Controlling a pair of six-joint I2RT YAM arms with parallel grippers.
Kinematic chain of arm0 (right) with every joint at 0, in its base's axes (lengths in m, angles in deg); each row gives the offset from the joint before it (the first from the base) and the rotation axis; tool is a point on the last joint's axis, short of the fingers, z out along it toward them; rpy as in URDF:
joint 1: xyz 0 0 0.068 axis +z
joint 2: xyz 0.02 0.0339 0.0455 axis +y
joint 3: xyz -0.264 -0.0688 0 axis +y
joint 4: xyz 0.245 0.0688 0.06 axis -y
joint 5: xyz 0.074 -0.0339 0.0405 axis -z
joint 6: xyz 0.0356 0 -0.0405 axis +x
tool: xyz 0 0 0 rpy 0 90 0
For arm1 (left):
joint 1: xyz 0 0 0.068 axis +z
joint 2: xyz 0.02 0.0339 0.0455 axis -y
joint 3: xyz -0.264 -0.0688 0 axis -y
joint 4: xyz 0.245 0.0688 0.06 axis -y
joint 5: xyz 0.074 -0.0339 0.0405 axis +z
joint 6: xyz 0.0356 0 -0.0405 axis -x
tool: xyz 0 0 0 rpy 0 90 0
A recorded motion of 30 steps. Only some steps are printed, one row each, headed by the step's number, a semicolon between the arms.
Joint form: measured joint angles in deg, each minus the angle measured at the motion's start. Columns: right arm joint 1, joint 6, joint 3, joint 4, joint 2, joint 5; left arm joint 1, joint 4, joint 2, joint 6, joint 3, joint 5.
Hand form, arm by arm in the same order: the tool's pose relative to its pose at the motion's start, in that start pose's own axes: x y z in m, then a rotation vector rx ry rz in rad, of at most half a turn. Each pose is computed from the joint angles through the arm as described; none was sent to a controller.
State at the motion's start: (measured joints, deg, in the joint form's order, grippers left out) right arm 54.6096 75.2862 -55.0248 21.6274 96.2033 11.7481; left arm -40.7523 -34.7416 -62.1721 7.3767 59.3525 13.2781
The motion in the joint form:
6: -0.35 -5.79 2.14 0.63 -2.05 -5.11; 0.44 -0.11 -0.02 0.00 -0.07 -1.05
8: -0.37 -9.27 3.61 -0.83 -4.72 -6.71; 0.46 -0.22 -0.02 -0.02 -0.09 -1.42
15: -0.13 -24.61 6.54 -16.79 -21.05 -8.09; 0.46 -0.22 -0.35 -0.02 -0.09 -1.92
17: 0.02 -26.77 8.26 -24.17 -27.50 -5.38; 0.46 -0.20 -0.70 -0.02 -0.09 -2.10
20: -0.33 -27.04 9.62 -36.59 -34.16 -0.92; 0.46 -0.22 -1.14 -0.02 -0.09 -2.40
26: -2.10 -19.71 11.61 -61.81 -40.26 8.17; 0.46 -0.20 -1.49 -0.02 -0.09 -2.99
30: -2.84 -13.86 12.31 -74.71 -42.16 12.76; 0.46 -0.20 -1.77 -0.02 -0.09 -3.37
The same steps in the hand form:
6: -0.0004 -0.0019 -0.0087 -0.0338 0.0768 -0.0975; 0.0005 0.0011 0.0007 0.0116 0.0060 -0.0038
8: -0.0020 -0.0011 -0.0197 -0.0411 0.1034 -0.1588; 0.0008 0.0009 0.0008 0.0174 0.0090 -0.0032
15: -0.0182 0.0162 -0.0860 -0.0281 0.1430 -0.4333; 0.0011 0.0003 0.0024 0.0254 0.0157 -0.0020
17: -0.0238 0.0121 -0.1125 0.0309 0.1243 -0.4803; 0.0014 -0.0002 0.0042 0.0278 0.0217 -0.0008
20: -0.0306 -0.0023 -0.1411 0.1790 0.1085 -0.5090; 0.0018 -0.0009 0.0064 0.0320 0.0301 0.0008
26: -0.0387 -0.0465 -0.1787 0.5876 0.0816 -0.4709; 0.0021 -0.0016 0.0082 0.0415 0.0371 0.0018
30: -0.0418 -0.0666 -0.1994 0.8004 0.0479 -0.4407; 0.0024 -0.0021 0.0096 0.0475 0.0427 0.0027

